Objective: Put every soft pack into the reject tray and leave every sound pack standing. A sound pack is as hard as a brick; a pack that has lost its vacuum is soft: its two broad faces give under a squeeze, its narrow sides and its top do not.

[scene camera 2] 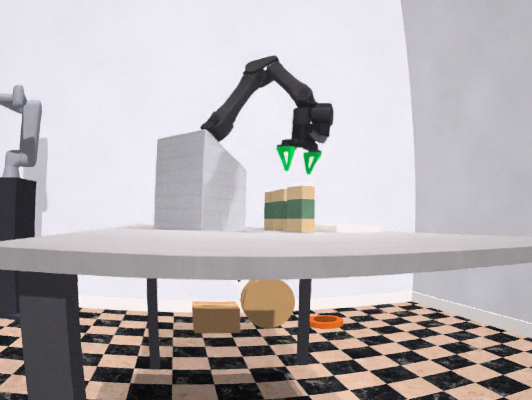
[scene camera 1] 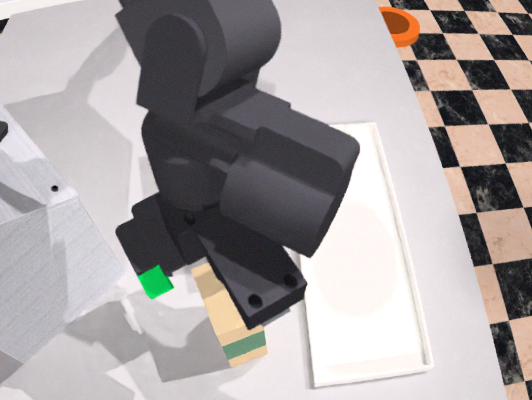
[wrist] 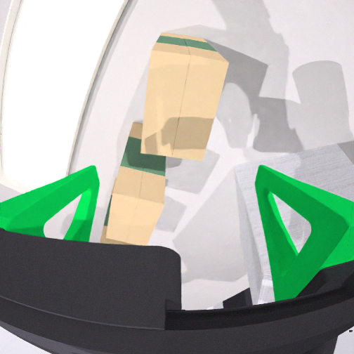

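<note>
My gripper is open and empty, pointing down above the packs. In scene camera 1 one green fingertip shows and the arm hides the other. Three tan packs with green bands stand upright in a row. The front pack shows best. The middle pack stands behind it, its top between the fingers in the wrist view. The farthest pack is mostly hidden. The white reject tray lies beside the row. Softness cannot be seen.
A grey block, the arm's base, stands on the other side of the row from the tray. The table edge runs beyond the tray. An orange ring lies on the floor.
</note>
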